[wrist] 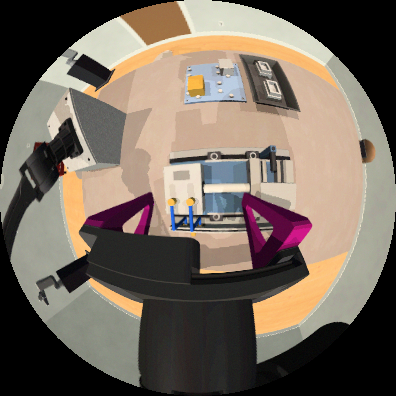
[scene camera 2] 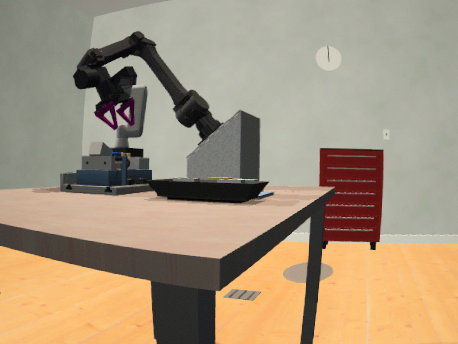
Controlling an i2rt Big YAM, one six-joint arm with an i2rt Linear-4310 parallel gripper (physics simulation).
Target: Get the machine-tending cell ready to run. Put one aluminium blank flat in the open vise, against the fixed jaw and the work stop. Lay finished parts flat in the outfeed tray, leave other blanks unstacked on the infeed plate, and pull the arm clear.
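Frame: origin at the arm's base, x ahead, y left, z up, level; millimetres.
Where they show: gripper, fingertip midpoint: [wrist: 197, 196] [scene camera 2: 124, 127]; arm's base, link origin: [wrist: 70, 137] [scene camera 2: 216, 137].
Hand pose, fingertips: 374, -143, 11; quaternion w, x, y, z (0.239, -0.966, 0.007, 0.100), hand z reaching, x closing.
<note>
Things, the pixels of their centre, and the offset from my fingertips, as dx, dy, dz. "pt": a spot on its surface instead.
- vise, body centre: [wrist: 234, 188] [scene camera 2: 114, 173] +49, +2, -135
- light blue infeed plate, body centre: [wrist: 213, 79] -2, +334, -181
- pale grey blank, body centre: [wrist: 225, 66] +39, +381, -159
- orange block, body centre: [wrist: 196, 85] -47, +287, -159
- dark blue upright handle, surface spot: [wrist: 272, 157] pt +112, +64, -89
The vise [scene camera 2: 100, 176] [wrist: 212, 172] has its jaws apart; the blue bed and a pale rod show between them in the wrist view. My gripper [scene camera 2: 124, 127] [wrist: 197, 196] is open and empty above the vise, pointing down. The light blue infeed plate [wrist: 206, 72] carries a pale grey blank [wrist: 226, 66] near one corner and an orange block [wrist: 195, 85], apart from each other. The black outfeed tray [scene camera 2: 210, 190] [wrist: 251, 75] beside it holds two pale pocketed parts, one [wrist: 263, 68] behind the other [wrist: 273, 89]. Whether they lie fully flat is hard to tell.
Two blue nozzles with orange tips [wrist: 172, 202] [wrist: 190, 202] stand at the vise's left jaw. A dark blue upright handle [wrist: 272, 157] rises at its right side. The grey wedge-shaped arm base [scene camera 2: 250, 145] [wrist: 102, 130] stands to the left in the wrist view. A grey robot arm [scene camera 2: 140, 115] stands behind the vise.
</note>
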